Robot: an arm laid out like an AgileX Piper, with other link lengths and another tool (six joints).
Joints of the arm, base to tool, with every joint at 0 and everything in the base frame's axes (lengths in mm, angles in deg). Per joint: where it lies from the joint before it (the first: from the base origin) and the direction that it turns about. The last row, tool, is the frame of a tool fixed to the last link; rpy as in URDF.
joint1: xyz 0 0 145.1 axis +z
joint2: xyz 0 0 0 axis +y
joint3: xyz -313.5 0 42.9 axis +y
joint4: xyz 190.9 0 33.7 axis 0.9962 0 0.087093
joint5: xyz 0 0 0 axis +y
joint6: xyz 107 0 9.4 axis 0.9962 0 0.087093
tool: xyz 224.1 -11 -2.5 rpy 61.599 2.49 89.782
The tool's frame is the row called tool.
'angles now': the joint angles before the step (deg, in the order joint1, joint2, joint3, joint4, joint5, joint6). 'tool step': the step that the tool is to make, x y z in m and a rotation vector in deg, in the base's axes. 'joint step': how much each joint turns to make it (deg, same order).
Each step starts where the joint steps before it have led.
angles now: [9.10 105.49 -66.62 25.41 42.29 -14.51]
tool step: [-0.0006 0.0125 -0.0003 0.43 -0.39 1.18]
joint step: [1.75 0.26 0.02 0.70 -0.78 -0.12]
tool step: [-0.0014 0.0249 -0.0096 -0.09 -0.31 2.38]
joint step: [4.28 1.88 -0.02 0.34 -2.64 0.81]
